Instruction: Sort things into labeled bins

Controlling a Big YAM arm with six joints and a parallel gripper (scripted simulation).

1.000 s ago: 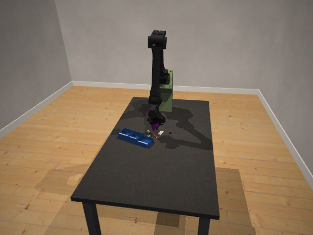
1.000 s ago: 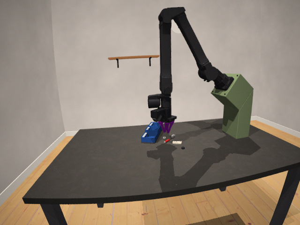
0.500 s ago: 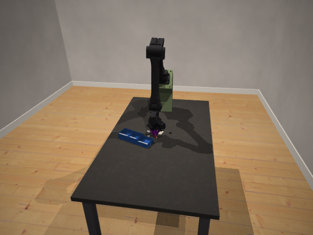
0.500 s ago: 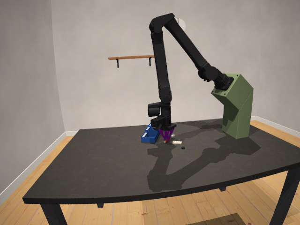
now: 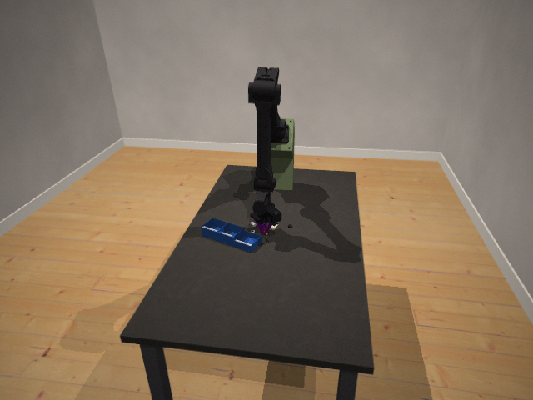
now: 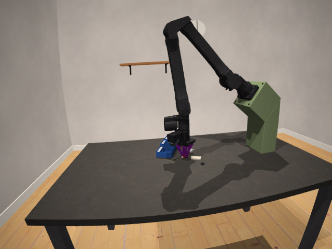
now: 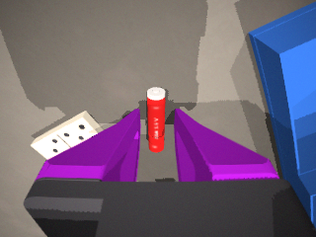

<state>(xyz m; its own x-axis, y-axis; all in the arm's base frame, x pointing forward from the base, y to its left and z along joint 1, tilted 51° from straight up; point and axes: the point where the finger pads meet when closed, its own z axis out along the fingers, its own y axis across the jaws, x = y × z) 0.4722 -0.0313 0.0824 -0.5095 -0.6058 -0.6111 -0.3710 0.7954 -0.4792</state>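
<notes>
My gripper is now right at the red battery. Also, from my hand: grey nut (50 mm to the right); then cream domino (50 mm behind, 40 mm to the left); then dark hex nut (110 mm to the left, 60 mm behind).
</notes>
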